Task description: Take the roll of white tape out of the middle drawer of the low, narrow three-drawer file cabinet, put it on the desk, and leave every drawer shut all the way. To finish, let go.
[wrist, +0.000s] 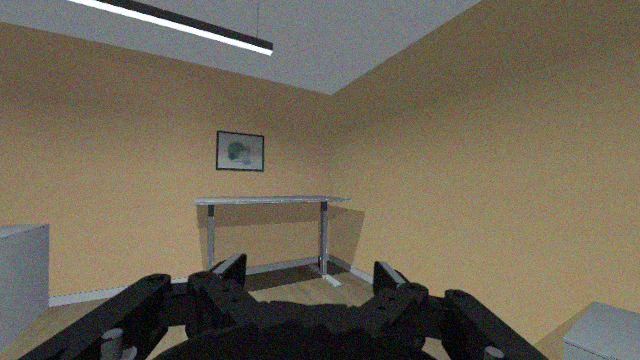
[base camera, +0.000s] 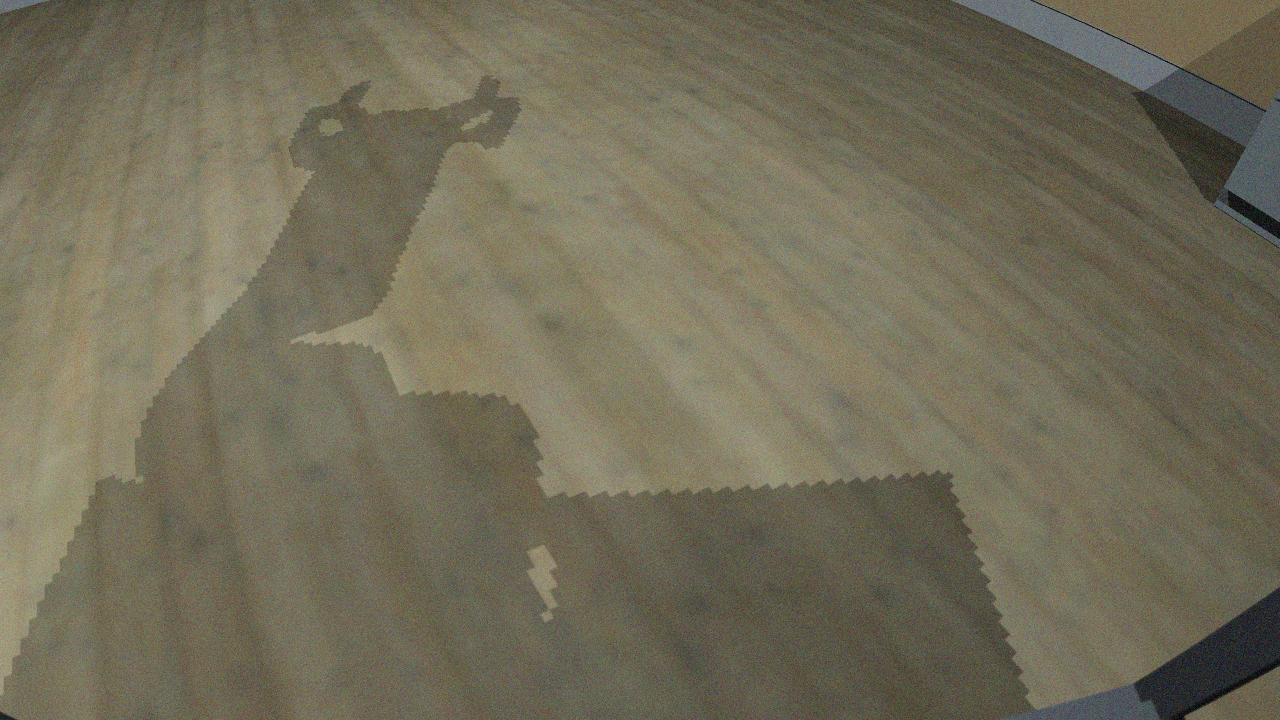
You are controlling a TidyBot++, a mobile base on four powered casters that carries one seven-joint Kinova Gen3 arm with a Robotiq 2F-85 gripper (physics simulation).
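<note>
My gripper (wrist: 310,272) is open and empty in the wrist view, its two black fingers wide apart and pointing across the room. The desk (wrist: 265,200), with a thin pale top and grey metal legs, stands in the far corner, beyond the fingers. A low pale grey box-shaped unit (wrist: 605,327) shows in part at the lower right of the wrist view; I cannot tell whether it is the three-drawer file cabinet. No drawer front can be made out there. The roll of white tape does not show in either view.
A grey cabinet-like block (wrist: 22,280) stands at the left of the wrist view. A pale grey piece of furniture (base camera: 1257,165) with a dark slot shows at the base view's right edge, near the wall. The robot's shadow lies on the wooden floor (base camera: 716,313). A framed picture (wrist: 240,151) hangs above the desk.
</note>
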